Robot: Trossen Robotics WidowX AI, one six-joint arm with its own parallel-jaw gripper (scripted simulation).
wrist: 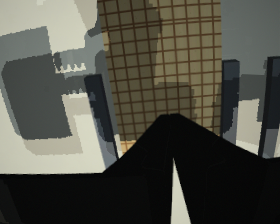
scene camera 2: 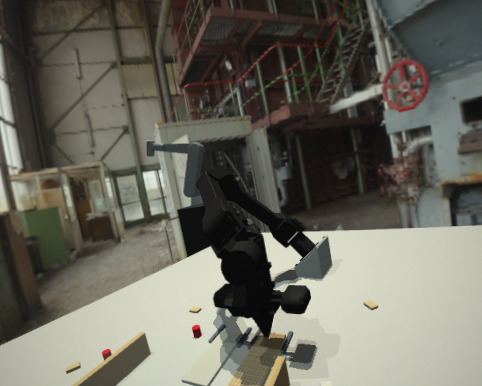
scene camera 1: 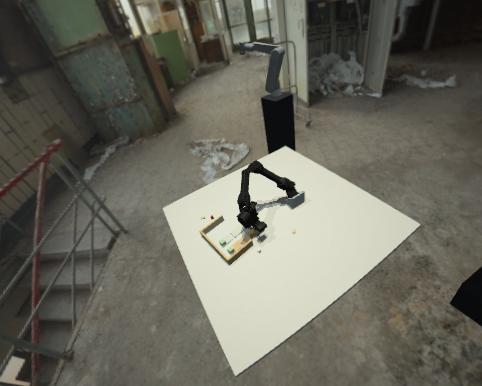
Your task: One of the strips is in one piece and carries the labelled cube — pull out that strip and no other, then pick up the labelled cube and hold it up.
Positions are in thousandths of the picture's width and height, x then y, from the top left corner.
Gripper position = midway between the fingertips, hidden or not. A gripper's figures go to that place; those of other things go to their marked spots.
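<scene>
From the lens: my gripper (wrist: 605,551), 0.10 m from the lens; tan gridded strip (wrist: 562,288), 0.11 m from the lens.
</scene>
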